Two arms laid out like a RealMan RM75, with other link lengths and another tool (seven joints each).
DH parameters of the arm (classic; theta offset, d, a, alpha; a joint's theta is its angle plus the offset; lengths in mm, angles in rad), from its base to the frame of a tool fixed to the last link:
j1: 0 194.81 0 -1.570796
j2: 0 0 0 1.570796
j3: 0 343.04 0 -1.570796
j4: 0 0 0 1.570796
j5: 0 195.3 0 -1.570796
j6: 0 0 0 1.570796
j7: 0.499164 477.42 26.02 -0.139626
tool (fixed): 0 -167.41 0 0
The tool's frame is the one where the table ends.
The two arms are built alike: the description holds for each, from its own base.
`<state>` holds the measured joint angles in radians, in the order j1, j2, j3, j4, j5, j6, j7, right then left.
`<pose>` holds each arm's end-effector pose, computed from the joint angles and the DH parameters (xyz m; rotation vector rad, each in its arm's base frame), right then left.
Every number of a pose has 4 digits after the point. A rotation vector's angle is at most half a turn.
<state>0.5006 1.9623 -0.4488 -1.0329 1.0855 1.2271 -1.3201 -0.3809 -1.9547 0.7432 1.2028 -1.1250 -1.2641 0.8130</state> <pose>0.3949 0.5508 -0.0046 -1.8531 1.2967 0.9215 -0.3440 0.5383 -0.0064 -2.3107 -0.6585 -0.3900</pose>
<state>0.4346 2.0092 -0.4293 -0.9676 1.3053 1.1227 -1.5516 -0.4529 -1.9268 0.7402 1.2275 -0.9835 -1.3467 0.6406</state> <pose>0.4076 0.5486 0.0125 -1.7465 1.1518 1.0357 -0.3437 0.5467 -0.0135 -2.3552 -0.7820 -0.3169</pose>
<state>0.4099 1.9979 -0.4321 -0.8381 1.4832 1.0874 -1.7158 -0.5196 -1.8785 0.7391 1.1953 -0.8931 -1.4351 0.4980</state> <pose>0.4186 0.5476 0.0217 -1.6781 1.1022 1.1188 -0.3493 0.5498 -0.0167 -2.3856 -0.9356 -0.2638</pose>
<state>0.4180 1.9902 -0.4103 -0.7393 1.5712 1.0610 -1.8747 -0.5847 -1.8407 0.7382 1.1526 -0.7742 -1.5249 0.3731</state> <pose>0.4298 0.5522 0.0280 -1.6410 1.0412 1.1174 -0.3648 0.5453 -0.0230 -2.3921 -1.1108 -0.1595</pose>
